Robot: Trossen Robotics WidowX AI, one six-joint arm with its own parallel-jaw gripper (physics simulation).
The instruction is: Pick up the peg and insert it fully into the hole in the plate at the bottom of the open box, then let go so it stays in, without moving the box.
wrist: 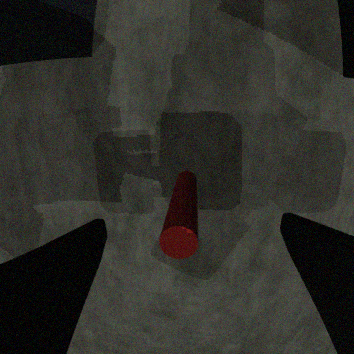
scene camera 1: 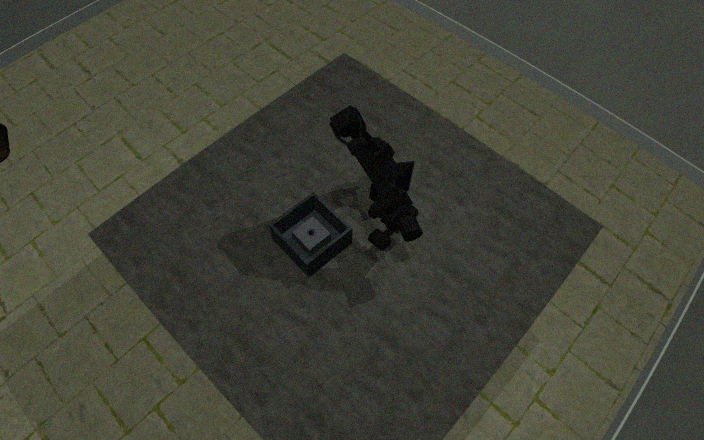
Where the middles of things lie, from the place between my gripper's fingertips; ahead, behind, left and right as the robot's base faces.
Scene:
Right now my hand is 21 cm to the left of the dark box (scene camera 1: 281, 229) and 14 cm short of it. Round my hand: grey plate (scene camera 1: 311, 236): 21 cm to the right, 14 cm ahead, 2 cm below.

